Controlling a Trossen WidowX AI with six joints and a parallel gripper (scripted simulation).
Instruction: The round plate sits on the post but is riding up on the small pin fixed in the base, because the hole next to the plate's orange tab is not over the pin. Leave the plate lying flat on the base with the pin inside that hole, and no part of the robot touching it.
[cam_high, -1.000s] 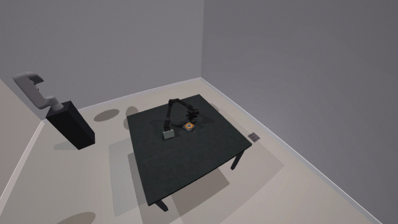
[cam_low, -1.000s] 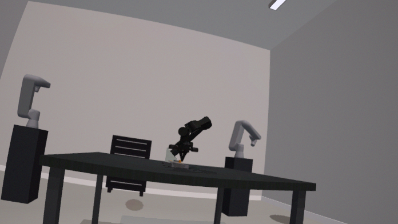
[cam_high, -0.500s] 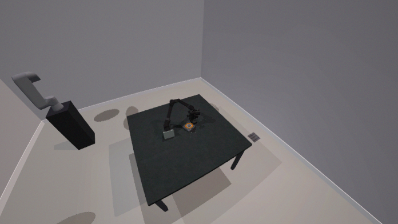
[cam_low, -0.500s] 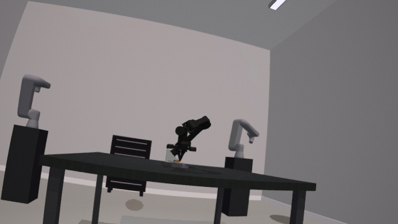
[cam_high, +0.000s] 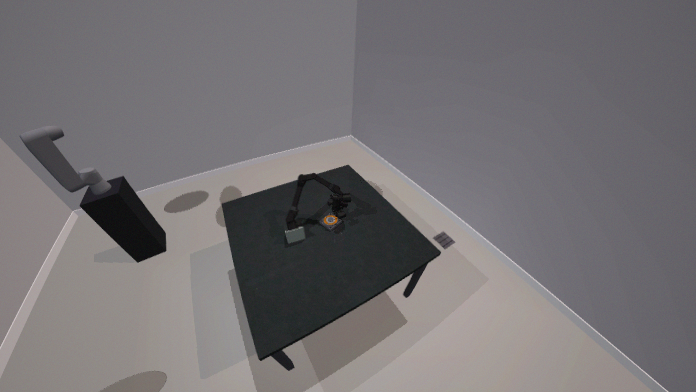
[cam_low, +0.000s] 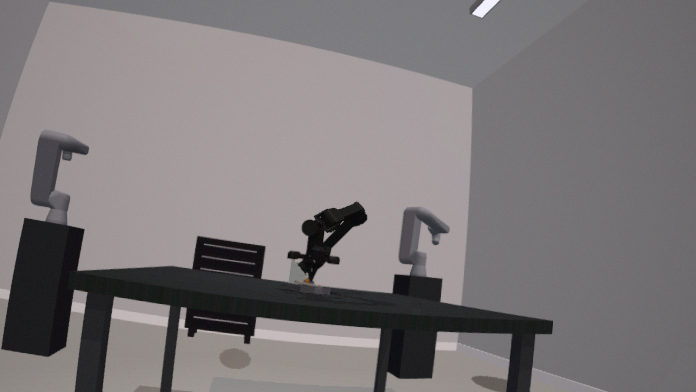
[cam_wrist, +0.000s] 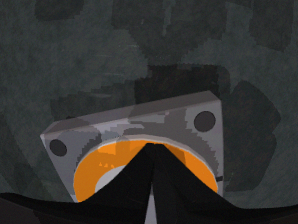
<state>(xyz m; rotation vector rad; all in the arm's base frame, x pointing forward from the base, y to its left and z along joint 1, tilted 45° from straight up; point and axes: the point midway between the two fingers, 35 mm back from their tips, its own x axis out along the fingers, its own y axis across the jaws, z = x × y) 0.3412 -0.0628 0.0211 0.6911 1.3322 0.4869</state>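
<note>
Now: gripper tip 5 cm past the base, 1 cm to the right of it and 2 cm above it.
</note>
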